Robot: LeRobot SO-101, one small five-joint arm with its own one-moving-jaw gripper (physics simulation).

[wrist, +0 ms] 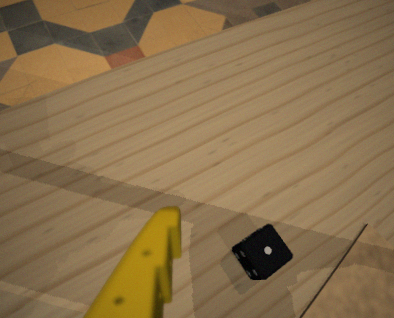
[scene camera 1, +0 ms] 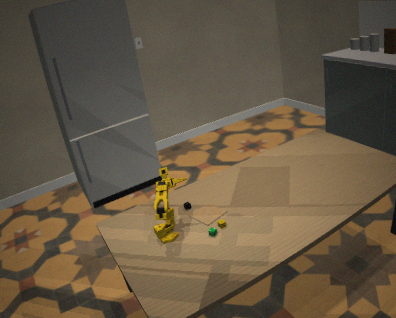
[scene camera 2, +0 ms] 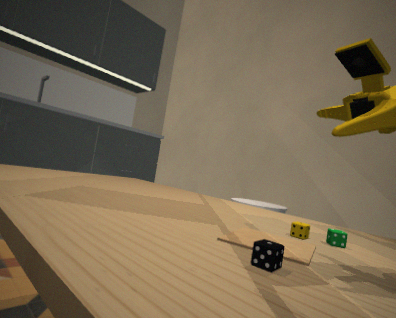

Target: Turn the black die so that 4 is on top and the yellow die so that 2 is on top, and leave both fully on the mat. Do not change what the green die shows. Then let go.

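The black die [scene camera 1: 187, 205] [scene camera 2: 267, 255] [wrist: 262, 251] lies on the table beside the mat [scene camera 1: 210, 216] [scene camera 2: 298, 251] [wrist: 365, 287], apart from its edge, with one white pip on top. The yellow die [scene camera 1: 222, 223] [scene camera 2: 300, 230] sits on the table off the mat, on its far side in scene camera 2. The green die [scene camera 1: 212, 232] [scene camera 2: 337, 238] sits near the yellow one, also off the mat. The top faces of both are too small to read. My gripper [scene camera 1: 184, 179] [scene camera 2: 326, 123] is open and empty, high above the table. One notched jaw [wrist: 145, 265] shows in the wrist view, left of the black die.
The wooden table [scene camera 1: 315, 175] [scene camera 2: 125, 240] [wrist: 210, 125] carries the dice, the mat and the arm's base [scene camera 1: 166, 234]. The table edge and tiled floor [wrist: 90, 75] show at the upper left of the wrist view. A fridge [scene camera 1: 95, 100] stands behind the table.
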